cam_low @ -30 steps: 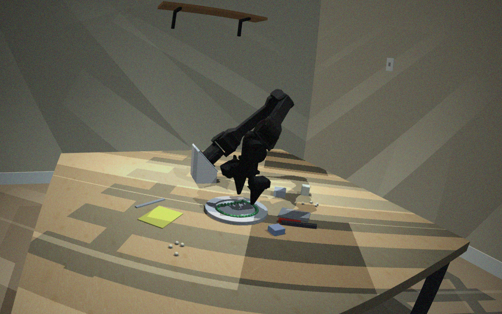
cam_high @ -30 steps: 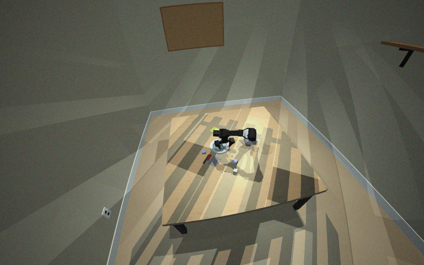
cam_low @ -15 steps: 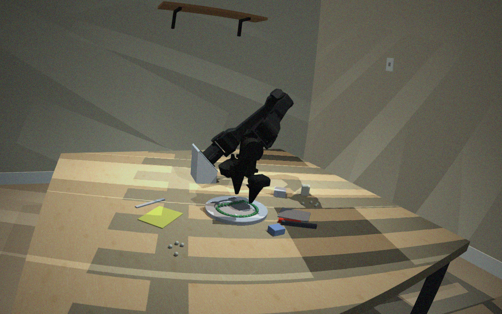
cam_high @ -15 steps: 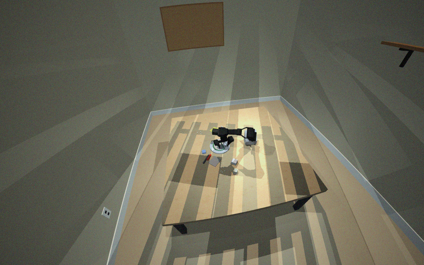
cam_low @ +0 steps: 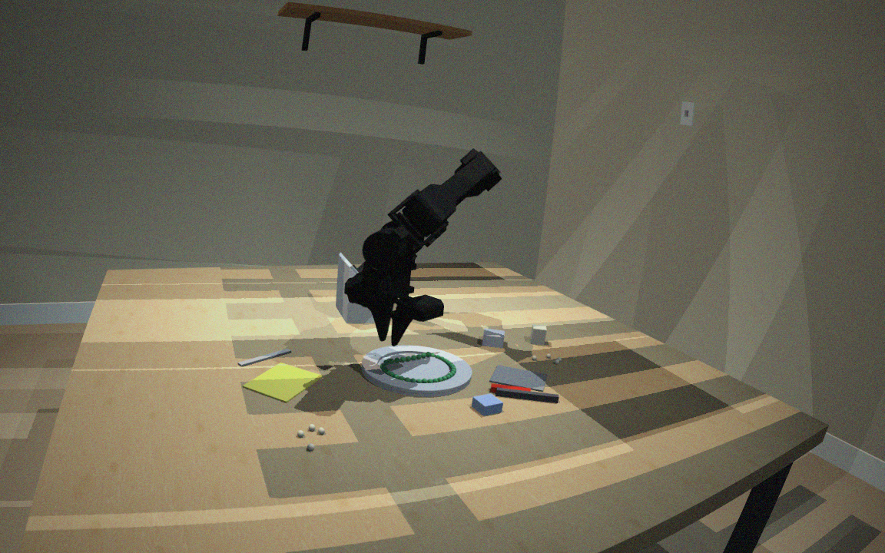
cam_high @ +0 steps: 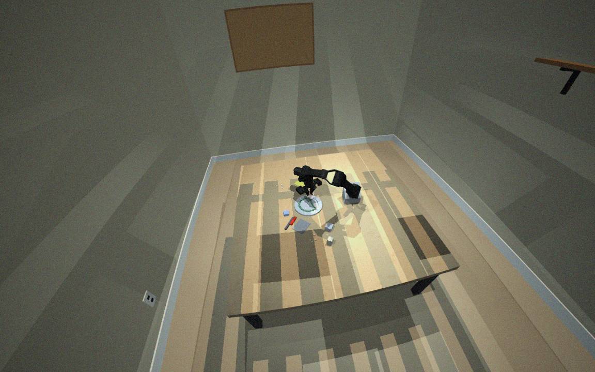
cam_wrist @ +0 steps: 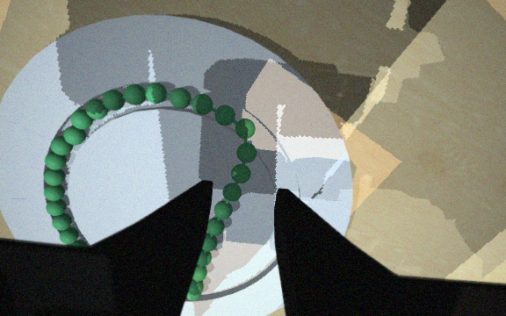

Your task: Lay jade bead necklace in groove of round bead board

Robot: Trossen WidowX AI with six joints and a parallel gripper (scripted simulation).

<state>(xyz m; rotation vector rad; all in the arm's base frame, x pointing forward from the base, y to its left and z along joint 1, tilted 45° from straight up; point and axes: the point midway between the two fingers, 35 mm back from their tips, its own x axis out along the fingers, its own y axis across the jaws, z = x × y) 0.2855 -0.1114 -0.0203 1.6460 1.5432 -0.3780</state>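
Right now my gripper tip is 20 mm short of the round grey bead board, 50 mm to the right of it and 40 mm above it. The rest, counted from my gripper tip: grey rod: 110 mm behind, 200 mm to the right, 50 mm below; yellow sheet: 10 mm behind, 200 mm to the right, 50 mm below; blue block: 190 mm ahead, 80 mm to the left, 50 mm below.
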